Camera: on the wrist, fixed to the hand. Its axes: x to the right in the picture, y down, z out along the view.
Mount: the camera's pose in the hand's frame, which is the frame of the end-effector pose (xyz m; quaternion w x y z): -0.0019 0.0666 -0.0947 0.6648 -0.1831 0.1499 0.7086
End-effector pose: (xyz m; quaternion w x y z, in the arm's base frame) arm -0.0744 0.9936 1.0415 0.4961 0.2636 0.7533 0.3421
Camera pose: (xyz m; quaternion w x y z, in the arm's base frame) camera -0.1577 1.0099 1.1202 0.0227 0.5669 0.3257 0.7563
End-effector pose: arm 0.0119 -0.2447 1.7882 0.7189 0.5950 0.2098 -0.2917
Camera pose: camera 0.0594 -0.1437 1.8190 0.7621 0.4563 -0.1210 0.4431
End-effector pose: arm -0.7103 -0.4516 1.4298 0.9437 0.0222 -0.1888 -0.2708
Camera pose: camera -0.6434 -0.3996 1.3509 0.8516 -0.2512 0.0498 0.4574
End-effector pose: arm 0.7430 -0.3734 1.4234 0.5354 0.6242 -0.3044 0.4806
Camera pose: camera 0.6568 -0.2987 1.4433 0.1753 0.0292 -0.6524 0.7367
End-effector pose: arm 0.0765 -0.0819 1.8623 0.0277 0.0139 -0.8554 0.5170
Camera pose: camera 0.0780 0.0329 1.8473 0.2172 0.6795 0.6690 -0.2088
